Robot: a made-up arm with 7 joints. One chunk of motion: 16 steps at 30 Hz.
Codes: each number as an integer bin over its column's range. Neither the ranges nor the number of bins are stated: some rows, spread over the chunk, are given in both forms.
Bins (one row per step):
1: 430 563 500 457 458 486
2: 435 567 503 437 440 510
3: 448 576 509 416 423 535
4: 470 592 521 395 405 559
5: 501 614 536 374 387 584
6: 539 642 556 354 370 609
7: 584 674 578 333 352 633
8: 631 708 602 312 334 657
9: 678 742 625 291 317 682
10: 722 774 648 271 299 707
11: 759 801 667 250 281 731
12: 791 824 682 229 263 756
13: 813 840 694 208 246 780
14: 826 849 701 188 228 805
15: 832 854 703 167 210 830
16: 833 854 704 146 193 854
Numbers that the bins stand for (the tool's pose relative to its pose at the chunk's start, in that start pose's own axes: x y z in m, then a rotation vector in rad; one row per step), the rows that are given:
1: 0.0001 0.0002 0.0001 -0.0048 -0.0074 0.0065
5: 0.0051 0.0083 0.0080 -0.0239 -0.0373 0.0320
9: 0.0175 0.0288 0.0276 -0.0430 -0.0667 0.0575
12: 0.0254 0.0420 0.0402 -0.0573 -0.0894 0.0768
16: 0.0284 0.0468 0.0450 -0.0764 -0.1189 0.1023
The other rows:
2: 0.0005 0.0008 0.0008 -0.0094 -0.0150 0.0127
3: 0.0014 0.0023 0.0021 -0.0142 -0.0222 0.0192
4: 0.0029 0.0048 0.0047 -0.0191 -0.0297 0.0255
6: 0.0078 0.0128 0.0124 -0.0285 -0.0444 0.0385
7: 0.0109 0.0179 0.0173 -0.0333 -0.0520 0.0447
8: 0.0142 0.0234 0.0226 -0.0382 -0.0596 0.0510
10: 0.0206 0.0340 0.0327 -0.0476 -0.0743 0.0640
11: 0.0232 0.0383 0.0369 -0.0524 -0.0819 0.0703
13: 0.0270 0.0445 0.0428 -0.0621 -0.0966 0.0830
14: 0.0279 0.0460 0.0444 -0.0667 -0.1041 0.0895
15: 0.0283 0.0468 0.0448 -0.0716 -0.1117 0.0960

